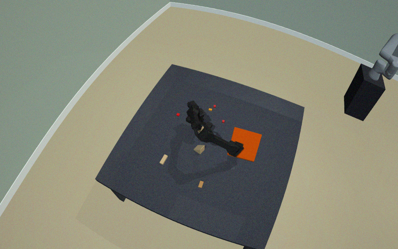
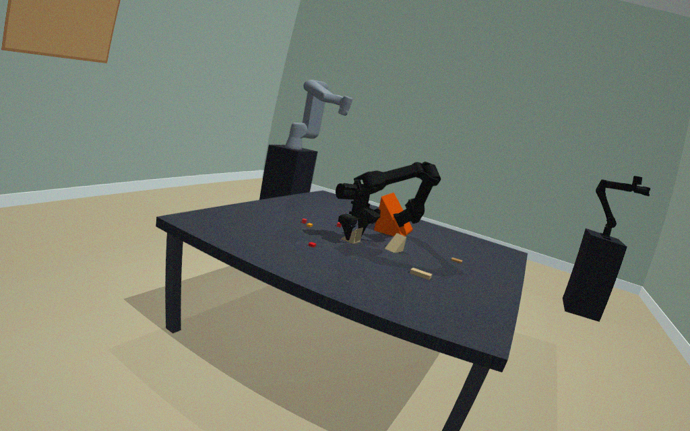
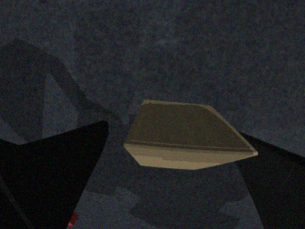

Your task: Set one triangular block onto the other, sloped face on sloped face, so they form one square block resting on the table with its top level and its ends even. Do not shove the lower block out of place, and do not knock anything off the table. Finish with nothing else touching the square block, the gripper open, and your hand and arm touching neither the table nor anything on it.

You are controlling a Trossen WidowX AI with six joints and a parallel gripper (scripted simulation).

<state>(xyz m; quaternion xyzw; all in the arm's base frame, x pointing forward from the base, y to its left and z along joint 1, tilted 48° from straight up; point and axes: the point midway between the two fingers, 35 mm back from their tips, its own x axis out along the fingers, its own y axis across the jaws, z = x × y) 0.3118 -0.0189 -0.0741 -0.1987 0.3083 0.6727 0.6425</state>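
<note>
Right now my gripper tip is right at the tan triangular block. From my gripper tip the other things lie so: orange piece (1 cm behind, 21 cm to the right, 1 cm below).
</note>
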